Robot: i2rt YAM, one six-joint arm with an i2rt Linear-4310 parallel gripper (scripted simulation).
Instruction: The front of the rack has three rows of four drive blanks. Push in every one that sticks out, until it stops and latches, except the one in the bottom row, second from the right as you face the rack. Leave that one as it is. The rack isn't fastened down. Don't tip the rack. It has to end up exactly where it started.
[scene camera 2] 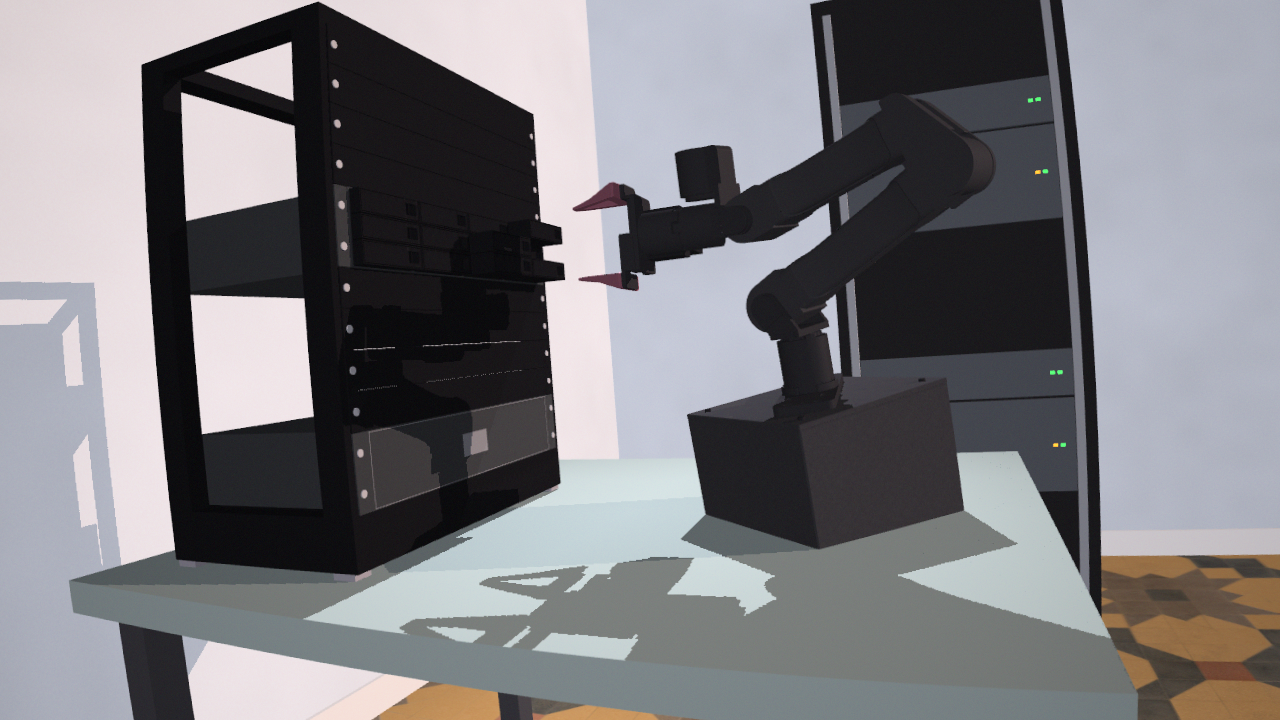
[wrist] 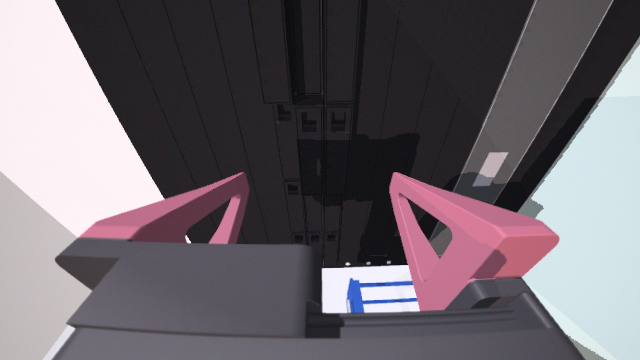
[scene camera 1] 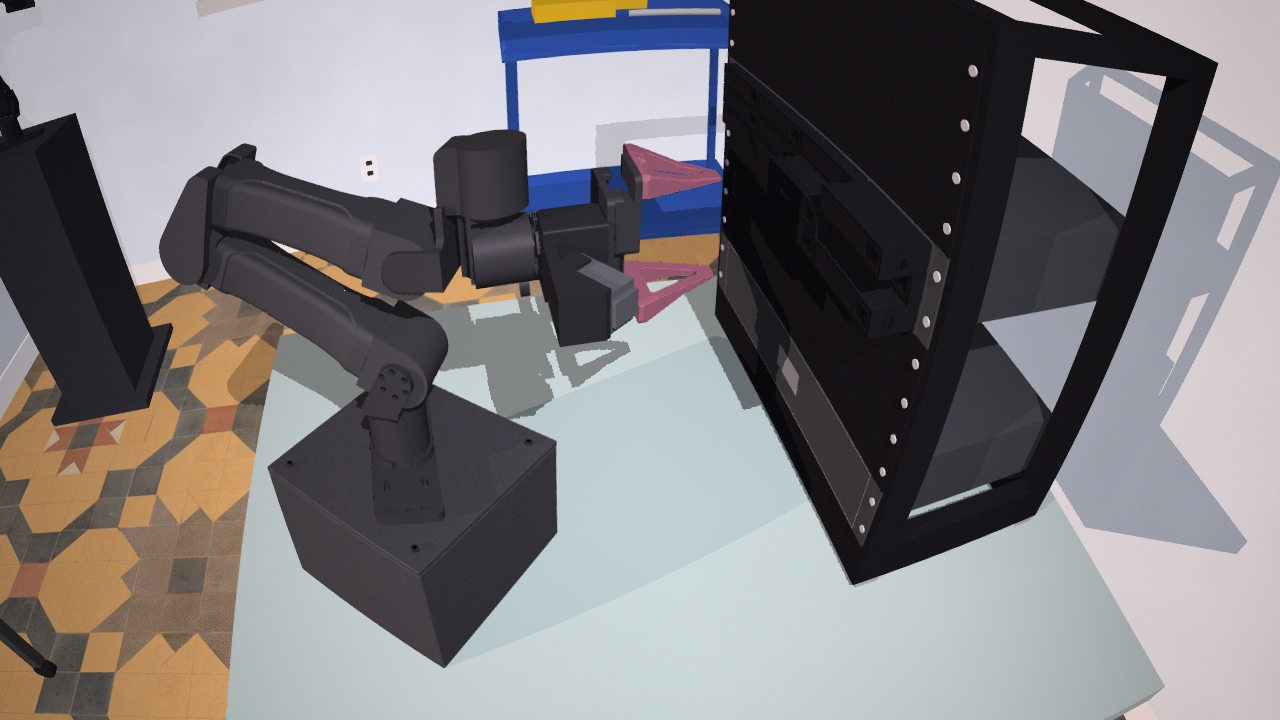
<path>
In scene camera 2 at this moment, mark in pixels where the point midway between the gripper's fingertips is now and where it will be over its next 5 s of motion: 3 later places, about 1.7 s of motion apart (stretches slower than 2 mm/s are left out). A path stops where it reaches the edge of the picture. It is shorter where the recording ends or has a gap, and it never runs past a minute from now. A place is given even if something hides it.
My gripper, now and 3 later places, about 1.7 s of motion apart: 577,244; 523,249; 508,246; 495,248
</path>
